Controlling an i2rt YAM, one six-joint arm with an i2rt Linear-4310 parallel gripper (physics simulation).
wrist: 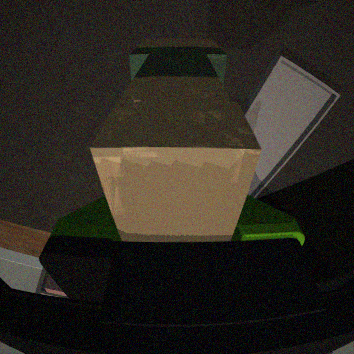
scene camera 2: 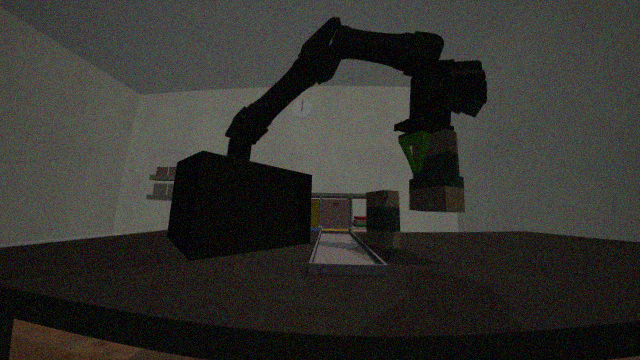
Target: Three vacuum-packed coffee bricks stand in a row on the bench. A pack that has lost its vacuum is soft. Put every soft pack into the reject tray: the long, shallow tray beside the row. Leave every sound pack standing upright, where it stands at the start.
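Frame: origin at the arm's base, x up, y ahead, z left, level; metres.
Seen in the pictures: gripper, fingertip midpoint: (scene camera 2: 421, 174); arm's base, origin of the base link: (scene camera 2: 237, 167).
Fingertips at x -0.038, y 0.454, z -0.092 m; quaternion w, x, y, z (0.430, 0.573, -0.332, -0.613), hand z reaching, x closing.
Observation:
Offsets run from my fingertips to a thing's top centre. Level surfaces: height alone.
My gripper (scene camera 2: 429, 162) (wrist: 177, 217) is shut on a tan coffee pack with a dark green band {dx +0.068, dy +0.012, dz -0.028 m} (scene camera 2: 437, 198) (wrist: 175, 112). The pack hangs upright, its bottom raised clear of the bench {dx -0.164 m} (scene camera 2: 480, 295). Green fingers press its two sides near the top, and its pale top narrows toward them in the wrist view. Another tan and green pack (scene camera 2: 383, 212) stands upright on the bench, behind and right of the long, shallow tray {dx -0.150, dy -0.165, dz +0.112 m} (scene camera 2: 347, 269) (wrist: 295, 107) in the scene view. The tray lies right of the held pack in the wrist view. I cannot make out a third pack.
The robot's black base block (scene camera 2: 240, 210) stands left of the tray in the scene view. A shelf unit (scene camera 2: 340, 195) with coloured items is behind the bench, and small wall shelves (scene camera 2: 161, 178) are at the left. The room is dim and the pictures are grainy.

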